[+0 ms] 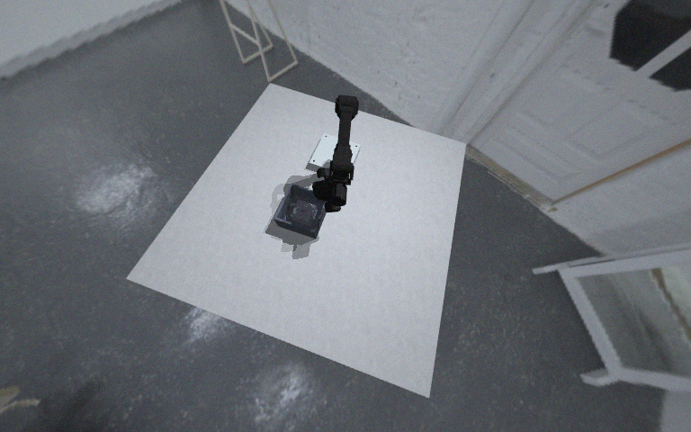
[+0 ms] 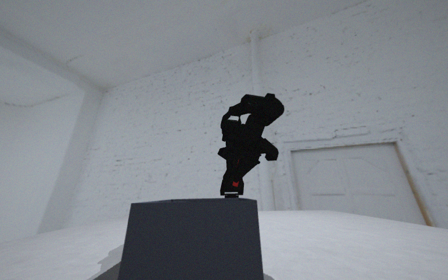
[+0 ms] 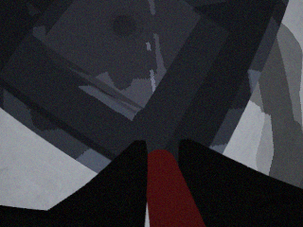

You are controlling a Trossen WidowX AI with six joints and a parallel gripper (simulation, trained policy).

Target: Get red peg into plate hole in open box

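My gripper tip is now 1 cm past the red peg, 2 cm to the right of it and 3 cm below it. From my gripper tip the other things lie so: plate 5 cm ahead, 7 cm to the right, 9 cm below; then dark box 5 cm ahead, 7 cm to the right, 11 cm below.
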